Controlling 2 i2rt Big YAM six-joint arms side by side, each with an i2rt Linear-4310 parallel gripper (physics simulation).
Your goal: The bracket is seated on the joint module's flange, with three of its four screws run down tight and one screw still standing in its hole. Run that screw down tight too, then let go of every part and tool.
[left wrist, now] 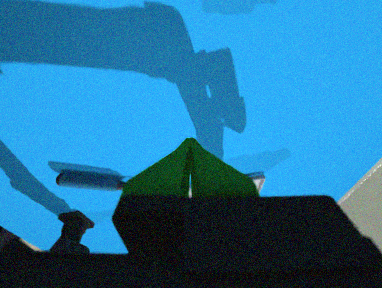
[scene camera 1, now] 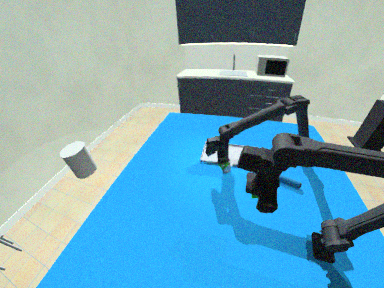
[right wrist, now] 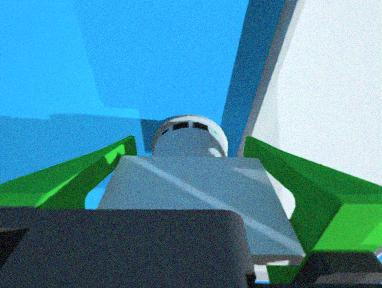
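Where they show: left gripper, fingertip midpoint: (left wrist: 190, 144) (scene camera 1: 251, 197); right gripper, fingertip midpoint: (scene camera 1: 222, 165) (right wrist: 190, 144); left arm's base at its link origin: (scene camera 1: 321, 247); right arm's base at its link origin: (left wrist: 77, 219).
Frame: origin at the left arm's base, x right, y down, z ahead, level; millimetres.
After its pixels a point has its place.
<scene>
The joint module (scene camera 1: 226, 170) @[x 308, y -20, z 543 mm] (right wrist: 215, 131) @[x 348, y -10, z 576 mm] is a pale round part with dark slots and a small green light. The grey flat bracket (right wrist: 200, 187) @[x 328, y -82, z 590 mm] lies across it in the right wrist view and hides its flange. No screws can be made out. My right gripper (scene camera 1: 224, 164) @[x 328, y -35, z 577 mm] (right wrist: 190, 144) @[x 328, y -35, z 577 mm] has its green fingers wide apart, on either side of the bracket, shut on it. My left gripper (scene camera 1: 255, 195) @[x -4, y -252, z 389 mm] (left wrist: 190, 144) @[x -4, y -252, z 389 mm] is shut with its fingertips together and holds nothing, above the mat. A dark screwdriver (scene camera 1: 291, 182) @[x 328, y -32, z 143 mm] (left wrist: 90, 180) @[x 330, y -27, z 171 mm] lies on the mat, partly hidden behind the left gripper.
A white tray (scene camera 1: 235, 154) @[x 498, y -4, z 520 mm] (left wrist: 259, 182) @[x 386, y -4, z 739 mm] (right wrist: 332, 75) @[x 410, y -4, z 634 mm] lies beside the joint module, partly behind the arms. Another dark arm-like object (scene camera 1: 332, 237) (left wrist: 75, 232) @[x 589, y -63, z 67 mm] stands at the lower right in scene camera 1. A grey cylinder (scene camera 1: 80, 162) shows at the left, beyond the blue mat (scene camera 1: 150, 215) @[x -129, y 0, z 834 mm].
</scene>
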